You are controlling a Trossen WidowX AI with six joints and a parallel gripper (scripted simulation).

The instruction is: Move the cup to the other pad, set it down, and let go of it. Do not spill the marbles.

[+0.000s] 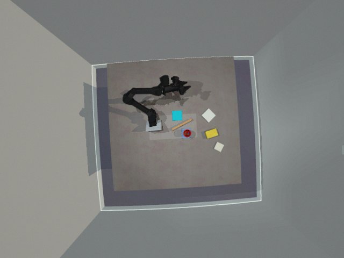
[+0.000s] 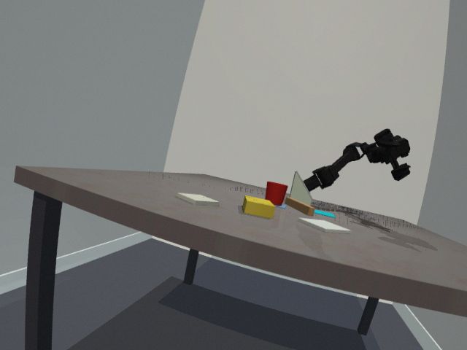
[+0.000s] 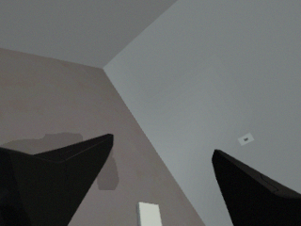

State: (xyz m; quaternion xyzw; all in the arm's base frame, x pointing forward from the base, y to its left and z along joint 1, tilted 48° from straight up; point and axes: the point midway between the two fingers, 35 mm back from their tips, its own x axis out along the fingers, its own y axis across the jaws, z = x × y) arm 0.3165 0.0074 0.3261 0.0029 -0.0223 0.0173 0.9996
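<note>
Now: gripper tip 70 mm past the red cup, 390 mm to the left of it and 220 mm above it. The rest, counted from my gripper tip: yellow block (170 mm ahead, 440 mm to the right, 240 mm below); cyan pad (130 mm behind, 210 mm to the right, 260 mm below); wooden bar (100 mm behind, 300 mm to the right, 250 mm below).
</note>
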